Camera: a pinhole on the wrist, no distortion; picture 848 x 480 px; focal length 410.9 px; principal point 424.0 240.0 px. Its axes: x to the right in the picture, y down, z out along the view. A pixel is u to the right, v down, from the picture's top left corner.
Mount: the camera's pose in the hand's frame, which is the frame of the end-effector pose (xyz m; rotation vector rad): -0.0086 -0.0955 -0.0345 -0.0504 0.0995 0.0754
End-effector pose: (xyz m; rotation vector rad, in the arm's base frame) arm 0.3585 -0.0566 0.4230 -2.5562 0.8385 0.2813
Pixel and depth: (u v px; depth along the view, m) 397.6 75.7 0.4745
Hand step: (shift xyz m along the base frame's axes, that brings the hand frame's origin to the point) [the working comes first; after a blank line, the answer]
In the camera's frame: -0.0305 -0.1897 0.4745

0.1496 0.3844 -0.3163
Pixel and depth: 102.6 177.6 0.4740
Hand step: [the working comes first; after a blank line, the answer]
In the camera's frame: -0.3708 -0.0720 0.4740

-0.1839 0.5091 -0.2623
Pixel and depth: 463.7 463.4 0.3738
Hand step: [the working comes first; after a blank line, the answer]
In the camera's frame: 0.0361 0.2032 0.3738

-0.0583 0.0310 -0.3459
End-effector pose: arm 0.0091 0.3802 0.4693 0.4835 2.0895 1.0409
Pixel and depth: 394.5 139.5 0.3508
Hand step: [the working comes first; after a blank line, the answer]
In the camera's frame: -0.0252 -0.0858 0.3508

0.2363 0.0733 -0.2617
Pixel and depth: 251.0 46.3 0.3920
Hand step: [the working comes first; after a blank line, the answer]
In the camera's frame: -0.1650 -0.1848 0.3920

0.3640 -0.0366 -0.3136
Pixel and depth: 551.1 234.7 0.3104
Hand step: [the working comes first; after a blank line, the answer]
In the camera's frame: 0.0960 -0.0040 0.3104

0.1224 0.1636 -0.2183
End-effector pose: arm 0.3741 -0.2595 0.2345 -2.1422 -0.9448 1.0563
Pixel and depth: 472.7 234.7 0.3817
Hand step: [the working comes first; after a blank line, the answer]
In the camera's frame: 0.0452 -0.0049 0.3817

-0.2765 0.1625 -0.1561
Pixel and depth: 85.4 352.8 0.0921
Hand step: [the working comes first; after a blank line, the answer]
In the camera's frame: -0.0759 0.0253 0.0921

-0.1108 -0.0076 0.0514
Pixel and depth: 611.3 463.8 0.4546
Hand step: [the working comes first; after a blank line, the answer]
In the camera's frame: 0.2072 0.2476 0.4546

-0.1569 0.1290 -0.4387
